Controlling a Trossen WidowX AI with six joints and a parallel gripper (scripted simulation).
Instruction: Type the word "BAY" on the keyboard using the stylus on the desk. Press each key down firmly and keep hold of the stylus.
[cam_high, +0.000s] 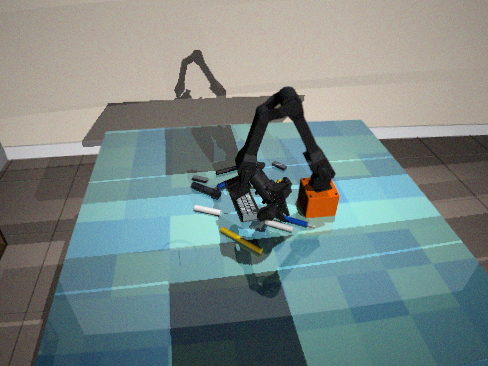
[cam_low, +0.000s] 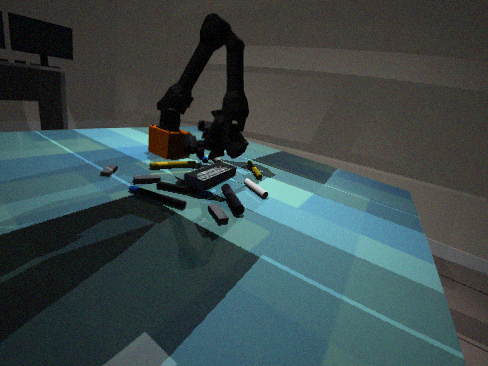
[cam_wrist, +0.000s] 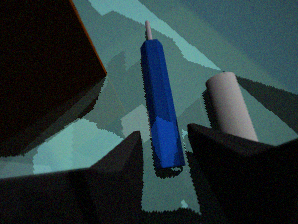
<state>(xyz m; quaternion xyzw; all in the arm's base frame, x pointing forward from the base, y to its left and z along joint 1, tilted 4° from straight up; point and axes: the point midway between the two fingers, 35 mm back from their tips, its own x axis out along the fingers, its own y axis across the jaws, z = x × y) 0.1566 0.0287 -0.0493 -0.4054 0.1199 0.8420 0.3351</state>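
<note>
The blue stylus is 40 mm behind my gripper tip and 40 mm to the left of it. Round my gripper tip: black marker (220 mm ahead, 240 mm to the right).
</note>
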